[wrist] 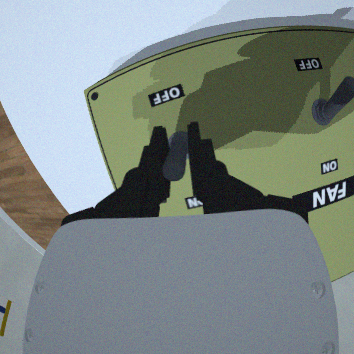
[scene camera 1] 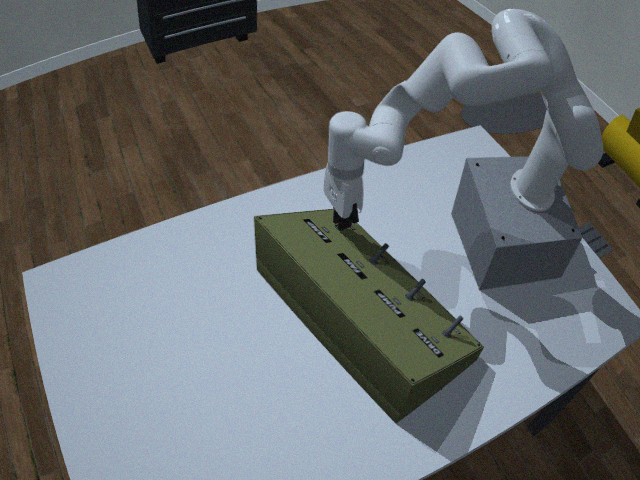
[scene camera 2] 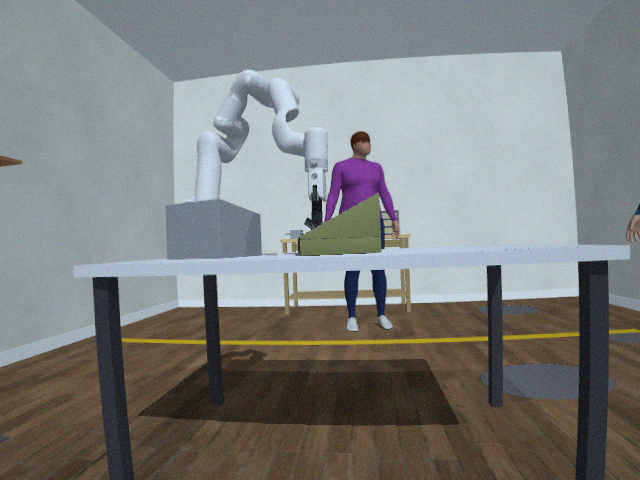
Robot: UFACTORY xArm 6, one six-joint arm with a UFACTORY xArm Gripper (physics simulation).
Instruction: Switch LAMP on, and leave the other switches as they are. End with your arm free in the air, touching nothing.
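Frame: origin at the arm's base, x up, y back, z right, level; millimetres.
Seen in the pictures: gripper, fingertip midpoint: (wrist: 178,141) (scene camera 1: 342,224) (scene camera 2: 317,223); arm's base, origin of the base link: (scene camera 1: 532,190) (scene camera 2: 205,209).
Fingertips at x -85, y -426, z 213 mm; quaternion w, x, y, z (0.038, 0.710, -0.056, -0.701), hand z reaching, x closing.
Note:
Offsets run from my fingertips to a thing's middle. "*": to the spot under its first point.
The olive sloped switch box {dx -36, dy -68, dz -184 mm} (scene camera 1: 310,273) (scene camera 2: 356,227) (wrist: 260,160) stands on the table. My gripper (scene camera 1: 345,226) (scene camera 2: 312,225) (wrist: 178,141) is shut on the LAMP switch lever {dx +18, dy +1, dz +1 mm} (wrist: 174,162), low over the panel's far end. In the wrist view the lever lies between the fingers and leans towards its ON label {* dx +14, dy -49, dz +0 mm} (wrist: 194,202), away from its OFF label {* dx -25, dy +28, dz +2 mm} (wrist: 166,95). Fingers hide it in scene camera 1. The FAN lever {dx +12, dy +18, dz -118 mm} (scene camera 1: 379,253) (wrist: 339,96), PUMP lever {dx +12, dy +26, dz -238 mm} (scene camera 1: 415,289) and DRIVE lever {dx +12, dy +34, dz -358 mm} (scene camera 1: 453,327) lean alike, FAN's towards OFF.
The FAN lever stands nearest to the gripper along the row. The grey arm pedestal (scene camera 1: 522,263) (scene camera 2: 206,232) stands behind the lever side of the box. The white table (scene camera 1: 155,335) (scene camera 2: 439,257) carries both. A person (scene camera 2: 360,180) stands behind the table in scene camera 2.

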